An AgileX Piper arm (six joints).
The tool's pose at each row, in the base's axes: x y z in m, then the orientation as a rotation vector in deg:
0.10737, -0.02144, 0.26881, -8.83, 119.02, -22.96
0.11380, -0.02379, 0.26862, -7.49, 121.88, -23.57
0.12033, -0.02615, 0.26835, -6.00, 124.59, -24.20
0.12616, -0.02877, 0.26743, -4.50, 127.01, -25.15
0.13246, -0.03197, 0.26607, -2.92, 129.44, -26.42
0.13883, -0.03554, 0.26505, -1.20, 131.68, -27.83
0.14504, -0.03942, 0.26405, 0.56, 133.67, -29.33
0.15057, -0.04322, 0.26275, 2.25, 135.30, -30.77
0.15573, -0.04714, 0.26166, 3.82, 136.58, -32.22
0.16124, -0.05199, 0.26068, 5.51, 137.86, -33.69
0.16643, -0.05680, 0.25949, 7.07, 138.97, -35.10
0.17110, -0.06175, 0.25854, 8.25, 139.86, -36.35
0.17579, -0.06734, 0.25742, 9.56, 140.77, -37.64
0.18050, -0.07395, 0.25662, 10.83, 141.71, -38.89
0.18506, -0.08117, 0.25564, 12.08, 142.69, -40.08
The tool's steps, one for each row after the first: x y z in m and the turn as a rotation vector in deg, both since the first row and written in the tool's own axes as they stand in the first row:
-0.00252, -0.00180, 0.00611, 0.45, 3.02, 0.52
-0.00503, -0.00358, 0.01234, 0.99, 5.91, 1.12
-0.00658, -0.00541, 0.01833, 1.78, 8.59, 1.59
-0.00785, -0.00761, 0.02507, 2.80, 11.35, 1.97
-0.00934, -0.01027, 0.03178, 3.98, 13.98, 2.37
-0.01068, -0.01324, 0.03841, 5.26, 16.40, 2.78
-0.01145, -0.01606, 0.04459, 6.52, 18.48, 3.17
-0.01216, -0.01909, 0.05038, 7.80, 20.21, 3.50
-0.01290, -0.02301, 0.05662, 9.11, 21.99, 3.88
-0.01331, -0.02684, 0.06267, 10.36, 23.58, 4.22
-0.01360, -0.03091, 0.06820, 11.39, 24.88, 4.38
-0.01360, -0.03552, 0.07397, 12.49, 26.25, 4.60
-0.01360, -0.04119, 0.07983, 13.52, 27.63, 4.81
-0.01320, -0.04739, 0.08577, 14.50, 29.05, 5.01

